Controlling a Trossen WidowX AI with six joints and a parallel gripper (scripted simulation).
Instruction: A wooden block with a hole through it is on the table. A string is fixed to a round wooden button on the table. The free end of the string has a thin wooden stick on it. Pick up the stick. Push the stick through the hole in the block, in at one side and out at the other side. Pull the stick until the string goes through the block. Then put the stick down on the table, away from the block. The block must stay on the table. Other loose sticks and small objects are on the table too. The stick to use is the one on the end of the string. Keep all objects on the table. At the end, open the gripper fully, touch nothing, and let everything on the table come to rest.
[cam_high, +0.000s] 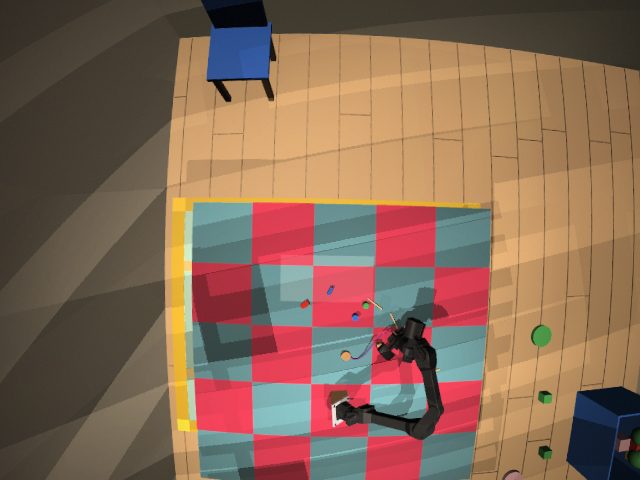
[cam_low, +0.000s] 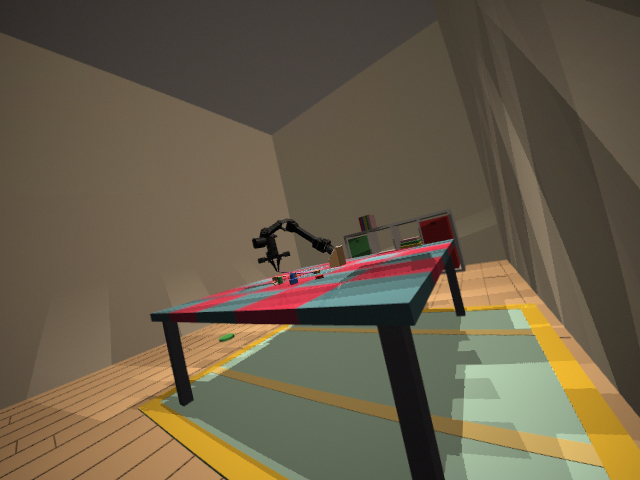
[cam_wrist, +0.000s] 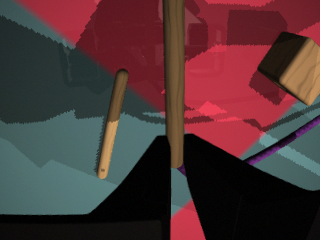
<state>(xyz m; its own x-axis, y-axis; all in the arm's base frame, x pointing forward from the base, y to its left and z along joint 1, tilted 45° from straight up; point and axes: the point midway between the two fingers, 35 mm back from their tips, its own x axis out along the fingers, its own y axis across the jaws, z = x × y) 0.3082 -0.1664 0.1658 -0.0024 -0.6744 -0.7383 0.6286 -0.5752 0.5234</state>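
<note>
Right now the wooden block is 7 cm behind my gripper tip, 5 cm to the left of it and 4 cm below it. The rest, counted from my gripper tip: small wooden piece: 11 cm to the right, 8 cm behind, 5 cm below; loose stick: 5 cm below, 5 cm ahead, 1 cm to the right; green piece: 12 cm ahead, 11 cm to the left, 4 cm below.
</note>
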